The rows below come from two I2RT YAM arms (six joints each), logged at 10 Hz.
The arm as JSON. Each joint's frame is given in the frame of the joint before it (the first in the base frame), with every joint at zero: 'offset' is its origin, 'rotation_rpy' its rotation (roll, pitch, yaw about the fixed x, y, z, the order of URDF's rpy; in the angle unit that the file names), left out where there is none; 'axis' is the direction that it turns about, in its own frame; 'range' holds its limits. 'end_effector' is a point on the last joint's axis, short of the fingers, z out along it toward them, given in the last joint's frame.
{
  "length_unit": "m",
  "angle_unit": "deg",
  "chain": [
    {
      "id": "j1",
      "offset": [
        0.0,
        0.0,
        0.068
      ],
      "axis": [
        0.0,
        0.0,
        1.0
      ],
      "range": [
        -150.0,
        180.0
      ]
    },
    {
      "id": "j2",
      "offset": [
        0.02,
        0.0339,
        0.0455
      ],
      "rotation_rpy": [
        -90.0,
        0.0,
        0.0
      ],
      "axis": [
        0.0,
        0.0,
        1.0
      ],
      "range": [
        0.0,
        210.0
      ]
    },
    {
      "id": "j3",
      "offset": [
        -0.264,
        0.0,
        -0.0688
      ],
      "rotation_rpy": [
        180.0,
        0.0,
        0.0
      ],
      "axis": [
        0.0,
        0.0,
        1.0
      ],
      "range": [
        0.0,
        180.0
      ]
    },
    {
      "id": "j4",
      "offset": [
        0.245,
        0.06,
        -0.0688
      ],
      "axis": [
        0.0,
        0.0,
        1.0
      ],
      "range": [
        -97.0,
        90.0
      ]
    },
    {
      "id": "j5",
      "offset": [
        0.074,
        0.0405,
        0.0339
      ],
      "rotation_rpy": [
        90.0,
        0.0,
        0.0
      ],
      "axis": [
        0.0,
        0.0,
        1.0
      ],
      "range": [
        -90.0,
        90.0
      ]
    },
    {
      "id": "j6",
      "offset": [
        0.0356,
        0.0,
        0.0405
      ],
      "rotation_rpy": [
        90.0,
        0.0,
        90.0
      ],
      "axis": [
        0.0,
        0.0,
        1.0
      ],
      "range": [
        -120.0,
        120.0
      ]
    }
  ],
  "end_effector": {
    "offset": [
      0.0,
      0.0,
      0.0
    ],
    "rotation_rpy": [
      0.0,
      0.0,
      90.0
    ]
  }
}
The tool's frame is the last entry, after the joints.
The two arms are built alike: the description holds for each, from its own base.
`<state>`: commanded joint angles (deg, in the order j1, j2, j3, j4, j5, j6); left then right.
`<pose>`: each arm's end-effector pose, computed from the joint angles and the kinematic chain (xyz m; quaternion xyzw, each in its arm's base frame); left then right.
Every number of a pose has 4 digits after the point. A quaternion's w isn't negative.
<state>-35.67 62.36 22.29 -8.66 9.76 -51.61 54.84 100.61 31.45 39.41 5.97 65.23</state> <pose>0.1554 -0.1190 0.1536 -0.0996 0.9276 -0.2999 0.1992 0.1797 0.2487 0.1111 0.1042 0.8578 0.4117 0.2894</pose>
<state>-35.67 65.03 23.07 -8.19 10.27 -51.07 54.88 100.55 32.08 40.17 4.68 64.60</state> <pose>0.1594 -0.1222 0.1499 -0.0952 0.9320 -0.2943 0.1890 0.1810 0.2523 0.1152 0.0935 0.8529 0.4249 0.2885</pose>
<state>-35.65 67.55 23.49 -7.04 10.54 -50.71 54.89 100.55 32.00 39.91 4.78 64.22</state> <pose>0.1631 -0.1250 0.1454 -0.0927 0.9349 -0.2901 0.1825 0.1806 0.2518 0.1145 0.0911 0.8547 0.4213 0.2892</pose>
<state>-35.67 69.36 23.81 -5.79 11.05 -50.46 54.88 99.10 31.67 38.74 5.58 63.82</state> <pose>0.1661 -0.1276 0.1426 -0.0893 0.9355 -0.2913 0.1787 0.1796 0.2493 0.1184 0.0917 0.8547 0.4168 0.2956</pose>
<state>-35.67 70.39 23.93 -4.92 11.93 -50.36 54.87 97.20 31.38 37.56 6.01 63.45</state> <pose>0.1676 -0.1294 0.1409 -0.0859 0.9353 -0.2961 0.1736 0.1783 0.2469 0.1247 0.0909 0.8527 0.4169 0.3013</pose>
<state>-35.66 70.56 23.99 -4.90 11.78 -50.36 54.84 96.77 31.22 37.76 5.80 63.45</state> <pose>0.1680 -0.1295 0.1406 -0.0865 0.9356 -0.2947 0.1739 0.1780 0.2464 0.1264 0.0903 0.8508 0.4207 0.3018</pose>
